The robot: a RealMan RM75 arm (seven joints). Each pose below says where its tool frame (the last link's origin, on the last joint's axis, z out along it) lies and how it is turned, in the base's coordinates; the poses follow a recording.
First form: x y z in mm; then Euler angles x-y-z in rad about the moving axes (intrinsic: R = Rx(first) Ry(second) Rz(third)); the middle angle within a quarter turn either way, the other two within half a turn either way.
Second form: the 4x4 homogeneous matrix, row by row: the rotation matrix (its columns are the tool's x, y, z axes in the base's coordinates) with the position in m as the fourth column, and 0 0 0 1 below. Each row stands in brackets. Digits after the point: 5 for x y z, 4 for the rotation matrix.
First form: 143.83 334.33 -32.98 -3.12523 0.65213 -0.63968
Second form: [[0.6377 0.4744 0.6069 0.14383], [0.5889 -0.8081 0.0130 0.33433], [0.4966 0.3491 -0.7947 -0.03298], [0 0 0 1]]
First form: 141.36 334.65 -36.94 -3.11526 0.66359 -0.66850
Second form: [[0.6182 0.4883 0.6159 0.14136], [0.6069 -0.7945 0.0207 0.33465], [0.4995 0.3610 -0.7875 -0.03694], [0 0 0 1]]
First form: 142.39 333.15 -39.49 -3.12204 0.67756 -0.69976
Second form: [[0.5960 0.5018 0.6269 0.14239], [0.6345 -0.7727 0.0152 0.33315], [0.4921 0.3887 -0.7790 -0.03949], [0 0 0 1]]
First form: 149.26 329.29 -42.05 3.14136 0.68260 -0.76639
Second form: [[0.5590 0.5381 0.6308 0.14926], [0.6936 -0.7203 -0.0002 0.32929], [0.4543 0.4377 -0.7759 -0.04205], [0 0 0 1]]
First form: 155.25 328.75 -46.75 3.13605 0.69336 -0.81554
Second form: [[0.5272 0.5600 0.6391 0.15525], [0.7305 -0.6829 -0.0043 0.32875], [0.4341 0.4691 -0.7691 -0.04675], [0 0 0 1]]
